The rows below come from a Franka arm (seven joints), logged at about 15 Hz.
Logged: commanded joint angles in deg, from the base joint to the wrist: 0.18 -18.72 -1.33 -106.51 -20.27 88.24 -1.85; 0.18 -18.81 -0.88 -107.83 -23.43 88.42 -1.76; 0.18 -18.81 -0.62 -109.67 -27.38 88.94 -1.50; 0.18 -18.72 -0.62 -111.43 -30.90 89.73 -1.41; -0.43 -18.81 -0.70 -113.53 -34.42 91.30 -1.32; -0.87 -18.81 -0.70 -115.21 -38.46 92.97 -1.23; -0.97 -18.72 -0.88 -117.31 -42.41 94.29 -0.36; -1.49 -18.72 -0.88 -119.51 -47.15 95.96 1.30; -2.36 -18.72 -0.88 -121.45 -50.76 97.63 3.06; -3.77 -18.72 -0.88 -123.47 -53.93 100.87 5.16; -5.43 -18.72 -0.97 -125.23 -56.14 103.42 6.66; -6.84 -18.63 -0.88 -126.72 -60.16 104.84 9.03; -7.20 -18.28 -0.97 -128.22 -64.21 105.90 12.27; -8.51 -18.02 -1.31 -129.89 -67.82 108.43 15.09; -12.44 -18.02 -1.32 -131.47 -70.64 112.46 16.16
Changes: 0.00 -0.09 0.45 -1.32 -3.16 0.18 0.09; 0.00 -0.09 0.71 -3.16 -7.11 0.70 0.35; 0.00 0.00 0.71 -4.92 -10.63 1.49 0.44; -0.61 -0.09 0.63 -7.02 -14.15 3.06 0.53; -1.05 -0.09 0.63 -8.70 -18.19 4.73 0.62; -1.15 0.00 0.45 -10.80 -22.14 6.05 1.49; -1.67 0.00 0.45 -13.00 -26.88 7.72 3.15; -2.54 0.00 0.45 -14.94 -30.49 9.39 4.91; -3.95 0.00 0.45 -16.96 -33.66 12.63 7.01; -5.61 0.00 0.36 -18.72 -35.87 15.18 8.51; -7.02 0.09 0.45 -20.21 -39.89 16.60 10.88; -7.38 0.44 0.36 -21.71 -43.94 17.66 14.12; -8.69 0.70 0.02 -23.38 -47.55 20.19 16.94; -12.62 0.70 0.01 -24.96 -50.37 24.22 18.01
